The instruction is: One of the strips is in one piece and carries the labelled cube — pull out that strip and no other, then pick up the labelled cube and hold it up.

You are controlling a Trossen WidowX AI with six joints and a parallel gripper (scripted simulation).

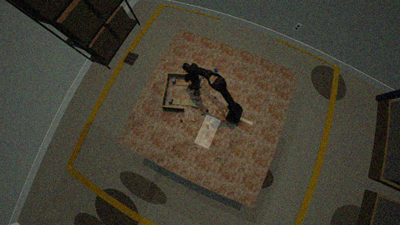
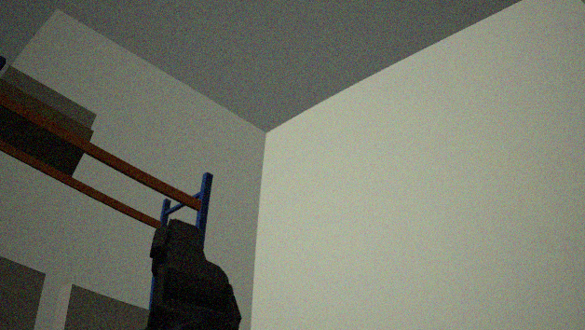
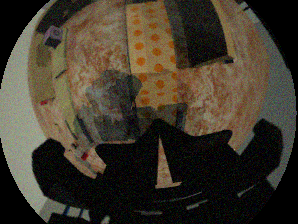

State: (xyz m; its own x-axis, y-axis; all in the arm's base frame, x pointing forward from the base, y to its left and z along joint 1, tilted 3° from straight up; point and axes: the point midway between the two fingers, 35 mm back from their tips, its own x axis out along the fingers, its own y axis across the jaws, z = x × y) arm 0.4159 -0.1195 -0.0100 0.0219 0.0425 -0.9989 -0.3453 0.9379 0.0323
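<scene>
Now: gripper tip 9 cm short of the narrow orange strip and 3 cm to the right of it.
</scene>
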